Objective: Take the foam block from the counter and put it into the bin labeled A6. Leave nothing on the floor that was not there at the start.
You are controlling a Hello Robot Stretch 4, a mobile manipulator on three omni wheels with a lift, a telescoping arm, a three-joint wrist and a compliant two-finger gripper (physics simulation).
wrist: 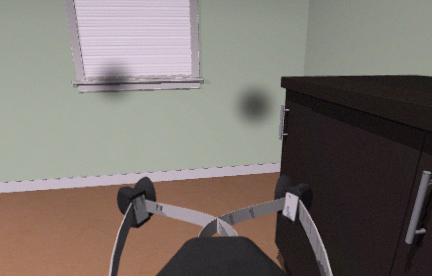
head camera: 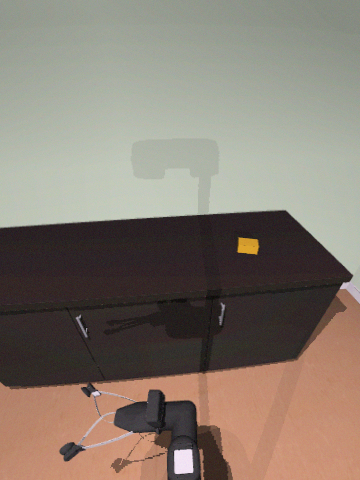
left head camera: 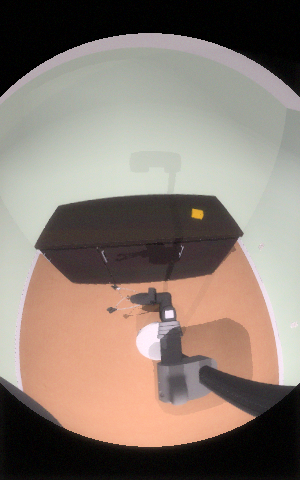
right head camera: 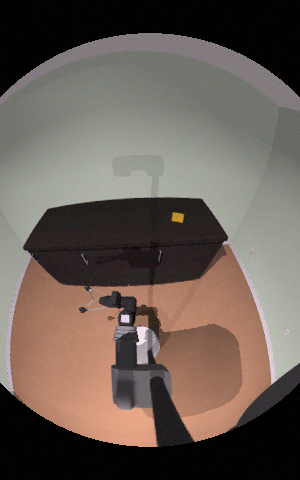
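Seen in the pictures: gripper, fingertip midpoint: (wrist: 215, 191) (head camera: 72, 418) (left head camera: 108, 297) (right head camera: 81, 298); robot's base, origin of the base link: (left head camera: 156, 339) (right head camera: 139, 343).
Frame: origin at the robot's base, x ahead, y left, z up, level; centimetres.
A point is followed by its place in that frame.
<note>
The foam block (head camera: 248, 246) @[x 87.5, y -34.1, z 92.4 cm] (left head camera: 197, 214) @[x 87.4, y -34.4, z 91.8 cm] (right head camera: 177, 217) @[x 87.5, y -34.2, z 92.2 cm] is yellow-orange and lies on the dark counter (head camera: 125, 255) @[x 89.7, y 23.2, z 88.3 cm] (left head camera: 125, 220) @[x 85.1, y 22.7, z 88.3 cm] (right head camera: 110, 222) @[x 87.0, y 18.3, z 88.3 cm] (wrist: 360, 92) @[x 63.1, y 59.7, z 88.2 cm], near its right end. My gripper (head camera: 80, 420) @[x 28.1, y 28.8, z 83.5 cm] (left head camera: 114, 299) (right head camera: 85, 299) @[x 28.1, y 28.8, z 83.5 cm] (wrist: 215, 191) @[x 28.1, y 28.8, z 83.5 cm] is open and empty. It is in front of the counter's cabinet doors, below the level of the top, and points left along the front. The block is well to the right of the gripper and farther back. The block does not show in the wrist view. The bin labeled A6 does not show in these views.
Metal door handles (head camera: 82, 326) (head camera: 222, 314) (wrist: 418, 207) @[x 63.1, y 39.9, z 71.9 cm] stick out from the cabinet front. A wall stands behind the counter. In the wrist view a window with a blind (wrist: 135, 40) @[x -10.5, y 205.2, z 107.2 cm] is on the far wall, and the counter front runs along the right.
</note>
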